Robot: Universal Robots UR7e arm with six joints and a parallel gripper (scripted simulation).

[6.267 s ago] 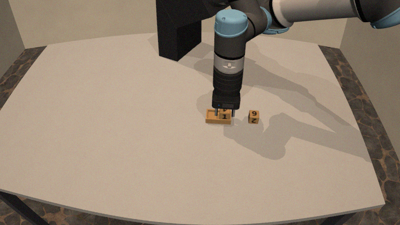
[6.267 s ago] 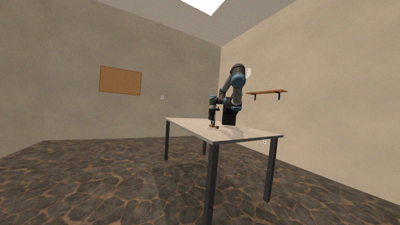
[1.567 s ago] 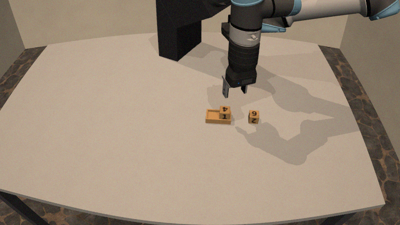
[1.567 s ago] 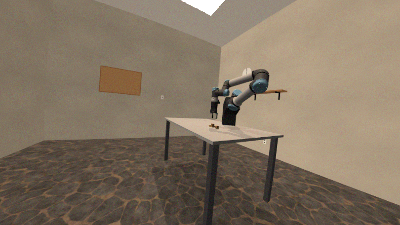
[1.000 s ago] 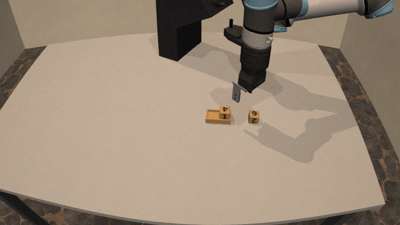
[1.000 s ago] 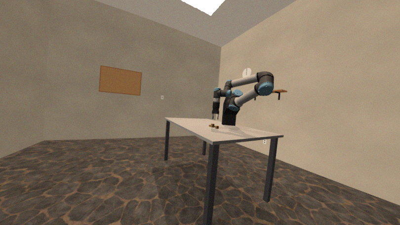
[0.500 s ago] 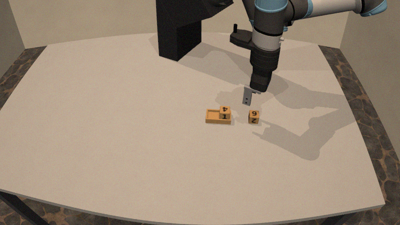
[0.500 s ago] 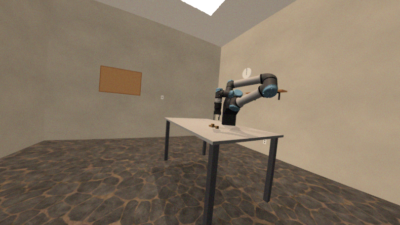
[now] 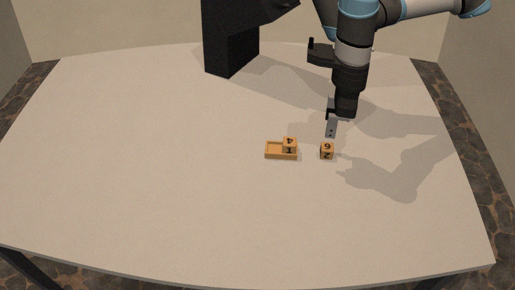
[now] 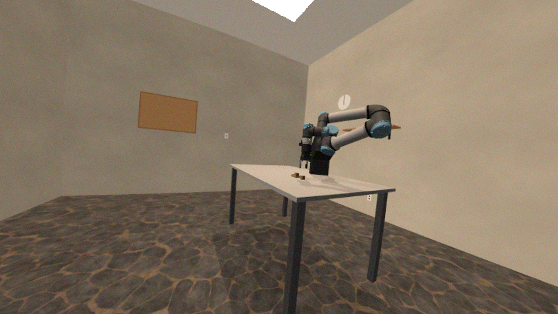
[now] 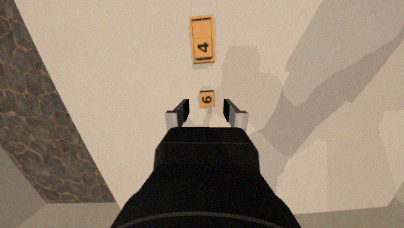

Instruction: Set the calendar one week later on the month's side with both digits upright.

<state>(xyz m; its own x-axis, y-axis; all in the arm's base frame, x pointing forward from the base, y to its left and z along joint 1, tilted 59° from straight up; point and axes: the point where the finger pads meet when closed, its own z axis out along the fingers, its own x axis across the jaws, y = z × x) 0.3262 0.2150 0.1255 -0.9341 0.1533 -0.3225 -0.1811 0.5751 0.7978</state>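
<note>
The cube lies 9 cm below my hand. The rest, counted from my hand: orange tray: 10 cm to the right, 10 cm below, 3 cm ahead.
</note>
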